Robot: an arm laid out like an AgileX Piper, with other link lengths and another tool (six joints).
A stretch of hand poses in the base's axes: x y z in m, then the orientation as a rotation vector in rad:
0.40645, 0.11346, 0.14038, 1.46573, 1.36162, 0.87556
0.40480, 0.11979, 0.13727, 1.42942, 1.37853, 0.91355
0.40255, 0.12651, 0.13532, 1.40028, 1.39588, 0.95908
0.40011, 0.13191, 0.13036, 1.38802, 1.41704, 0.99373
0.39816, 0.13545, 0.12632, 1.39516, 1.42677, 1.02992
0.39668, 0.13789, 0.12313, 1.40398, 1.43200, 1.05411
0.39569, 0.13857, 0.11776, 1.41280, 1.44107, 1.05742
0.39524, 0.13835, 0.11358, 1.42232, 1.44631, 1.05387
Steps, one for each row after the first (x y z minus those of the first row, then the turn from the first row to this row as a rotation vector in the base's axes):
-0.00165, 0.00633, -0.00311, -0.00052, -0.02173, 0.03926
-0.00390, 0.01305, -0.00506, 0.00891, -0.04106, 0.08057
-0.00634, 0.01845, -0.01002, 0.02264, -0.04493, 0.11414
-0.00829, 0.02199, -0.01406, 0.05005, -0.04562, 0.13535
-0.00977, 0.02443, -0.01725, 0.07097, -0.04452, 0.14749
-0.01076, 0.02511, -0.02262, 0.07847, -0.03498, 0.15206
-0.01121, 0.02489, -0.02680, 0.08211, -0.02553, 0.15079

